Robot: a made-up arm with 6 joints.
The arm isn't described. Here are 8 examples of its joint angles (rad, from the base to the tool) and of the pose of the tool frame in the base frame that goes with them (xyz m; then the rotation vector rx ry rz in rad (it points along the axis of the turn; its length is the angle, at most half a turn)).
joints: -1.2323 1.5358 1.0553 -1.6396 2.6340 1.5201
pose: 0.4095 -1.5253 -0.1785 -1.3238 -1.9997 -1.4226
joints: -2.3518 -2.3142 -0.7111 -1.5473 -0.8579 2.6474
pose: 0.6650 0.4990 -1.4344 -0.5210 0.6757 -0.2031
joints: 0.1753 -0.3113 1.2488 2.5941 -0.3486 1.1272
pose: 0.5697 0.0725 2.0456 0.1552 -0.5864 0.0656
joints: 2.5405 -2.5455 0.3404 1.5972 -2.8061 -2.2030
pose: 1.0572 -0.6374 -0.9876 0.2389 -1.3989 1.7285
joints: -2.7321 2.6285 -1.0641 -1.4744 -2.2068 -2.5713
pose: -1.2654 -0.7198 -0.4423 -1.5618 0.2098 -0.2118
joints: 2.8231 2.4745 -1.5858 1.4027 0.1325 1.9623
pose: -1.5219 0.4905 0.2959 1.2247 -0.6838 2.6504
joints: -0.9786 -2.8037 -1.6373 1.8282 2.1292 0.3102
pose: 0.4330 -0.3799 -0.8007 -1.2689 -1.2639 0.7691
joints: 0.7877 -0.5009 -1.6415 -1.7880 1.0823 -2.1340
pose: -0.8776 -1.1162 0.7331 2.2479 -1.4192 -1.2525
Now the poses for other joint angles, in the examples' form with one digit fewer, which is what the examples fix.
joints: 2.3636 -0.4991 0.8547 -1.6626 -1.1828 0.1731
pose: 0.024 -0.291 2.302 -0.722 -0.262 -2.406
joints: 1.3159 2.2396 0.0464 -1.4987 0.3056 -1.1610
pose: 0.474 1.647 -0.970 -0.422 0.319 1.091
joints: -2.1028 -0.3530 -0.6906 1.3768 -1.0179 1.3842
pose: 0.506 1.221 1.935 1.424 1.626 1.219
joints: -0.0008 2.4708 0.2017 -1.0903 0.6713 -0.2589
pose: 1.172 -0.091 -1.424 0.555 0.548 -1.289
